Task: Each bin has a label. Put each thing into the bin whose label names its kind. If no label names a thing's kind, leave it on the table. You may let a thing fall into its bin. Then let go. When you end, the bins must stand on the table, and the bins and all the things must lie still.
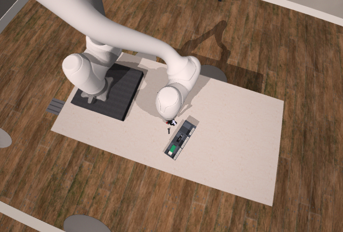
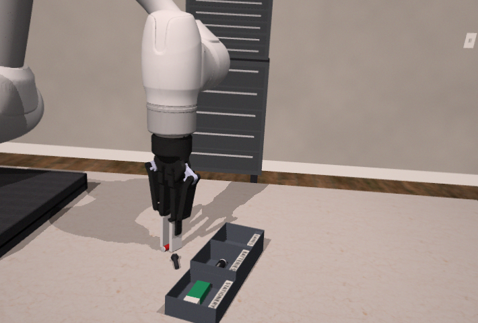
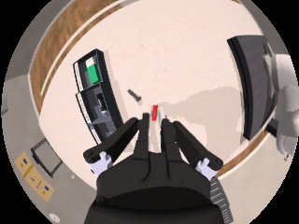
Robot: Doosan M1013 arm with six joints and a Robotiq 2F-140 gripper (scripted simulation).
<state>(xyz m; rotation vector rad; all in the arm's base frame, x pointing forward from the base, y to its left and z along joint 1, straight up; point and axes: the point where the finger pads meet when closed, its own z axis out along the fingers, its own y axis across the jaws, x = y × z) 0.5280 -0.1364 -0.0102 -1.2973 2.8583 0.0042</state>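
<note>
Now: hand 30 mm above the red cylinder. Round my hand: white domino: 60 mm to the left, 30 mm below; then small black piece: 10 mm ahead, 60 mm to the right, 30 mm below; then black battery: 90 mm ahead, 100 mm to the right, 20 mm below.
</note>
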